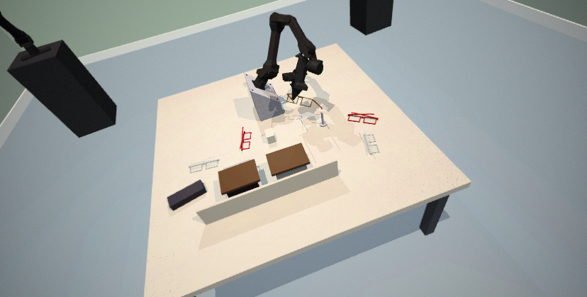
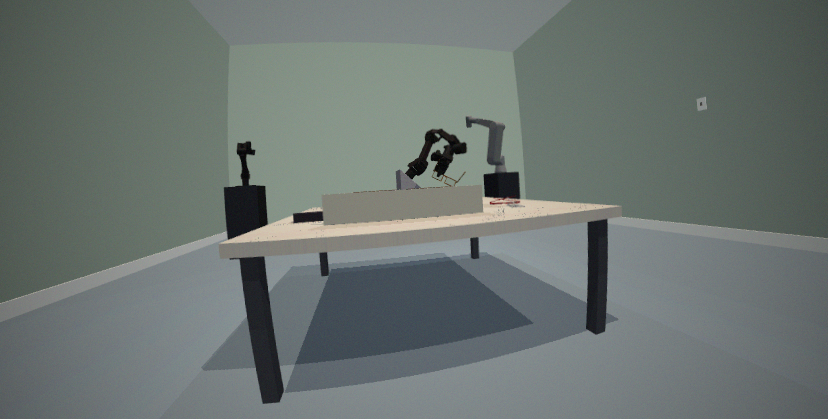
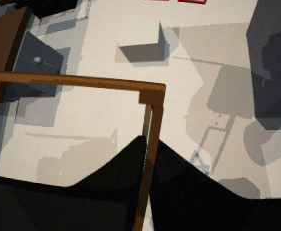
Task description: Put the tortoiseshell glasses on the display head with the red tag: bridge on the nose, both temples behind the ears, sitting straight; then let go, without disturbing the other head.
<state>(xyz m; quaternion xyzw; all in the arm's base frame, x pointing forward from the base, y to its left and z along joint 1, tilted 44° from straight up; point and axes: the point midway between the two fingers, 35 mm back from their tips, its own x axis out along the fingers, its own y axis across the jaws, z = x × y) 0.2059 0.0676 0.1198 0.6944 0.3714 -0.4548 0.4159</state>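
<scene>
The display head lies 260 mm ahead of my gripper tip, 160 mm to the right of it and 100 mm below it. The rest, counted from my gripper tip: low white wall: 380 mm ahead, 280 mm to the right, 110 mm below; then dark case: 170 mm ahead, 630 mm to the right, 140 mm below; then grey post: 90 mm ahead, 110 mm to the left, 140 mm below.
</scene>
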